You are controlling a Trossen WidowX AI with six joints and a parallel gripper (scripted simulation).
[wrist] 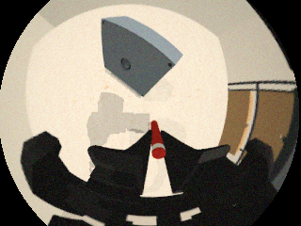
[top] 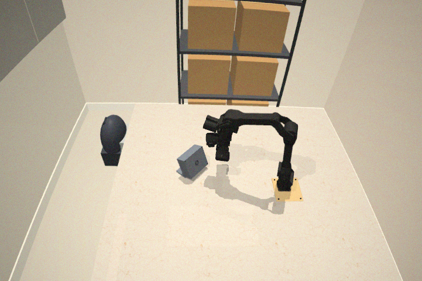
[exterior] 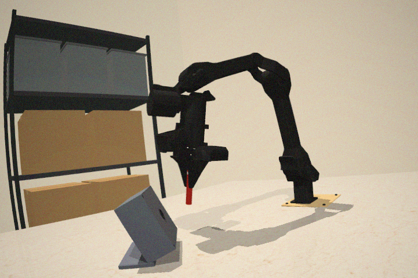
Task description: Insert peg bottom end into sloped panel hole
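Now: the grey sloped panel 13 cm ahead of my gripper tip, 4 cm below it and 3 cm to the left of it. Round my gripper tip: red peg (2 cm above).
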